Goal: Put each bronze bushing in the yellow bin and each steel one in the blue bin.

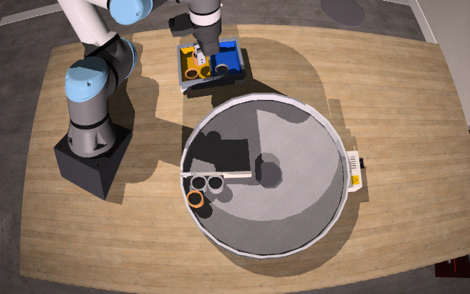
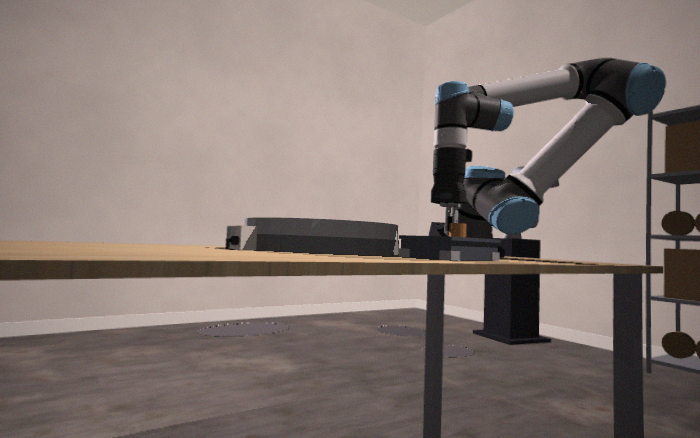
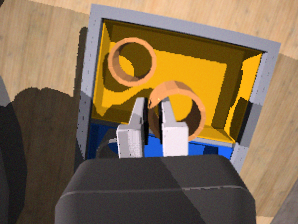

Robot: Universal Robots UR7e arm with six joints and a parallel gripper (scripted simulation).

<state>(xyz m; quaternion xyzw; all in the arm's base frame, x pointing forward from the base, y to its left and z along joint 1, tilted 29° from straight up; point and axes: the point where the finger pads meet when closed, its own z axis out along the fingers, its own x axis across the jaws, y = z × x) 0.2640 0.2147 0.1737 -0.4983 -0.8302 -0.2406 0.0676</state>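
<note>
The bin lies 60 mm below my hand, 20 mm to the left of it and 20 mm ahead of it. The rest, counted from my hand: turntable: 300 mm to the right, 220 mm ahead, 30 mm below.
</note>
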